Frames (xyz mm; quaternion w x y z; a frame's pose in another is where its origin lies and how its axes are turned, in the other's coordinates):
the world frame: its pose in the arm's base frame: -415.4 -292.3 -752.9 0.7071 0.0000 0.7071 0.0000
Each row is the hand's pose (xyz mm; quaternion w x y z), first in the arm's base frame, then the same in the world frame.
Working: the arm's base frame: its pose in the world frame: -752.9 292.3 415.4 0.7071 0.0000 -0.7071 0.0000

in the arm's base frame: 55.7 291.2 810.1 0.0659 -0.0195 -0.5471 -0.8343
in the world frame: -1563.0 583.5 471.1 0.3402 -0.5761 0.4334 0.6037
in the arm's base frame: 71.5 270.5 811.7 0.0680 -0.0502 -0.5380 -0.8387
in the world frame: -1564.6 562.8 486.9 0.3323 -0.5576 0.4285 0.6285
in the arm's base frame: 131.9 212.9 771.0 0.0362 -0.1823 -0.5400 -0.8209
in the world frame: -1523.9 505.2 547.3 0.3562 -0.4516 0.4074 0.7094
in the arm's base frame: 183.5 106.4 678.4 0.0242 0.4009 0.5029 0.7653
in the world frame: -1431.3 398.7 598.9 0.3727 -0.2577 0.3385 0.8247
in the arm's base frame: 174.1 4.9 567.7 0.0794 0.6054 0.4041 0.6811
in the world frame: -1320.6 297.2 589.5 0.3419 -0.0535 0.2296 0.9097
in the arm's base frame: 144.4 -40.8 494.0 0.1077 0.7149 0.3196 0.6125
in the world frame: -1246.9 251.5 559.8 0.3021 0.0724 0.1498 0.9386
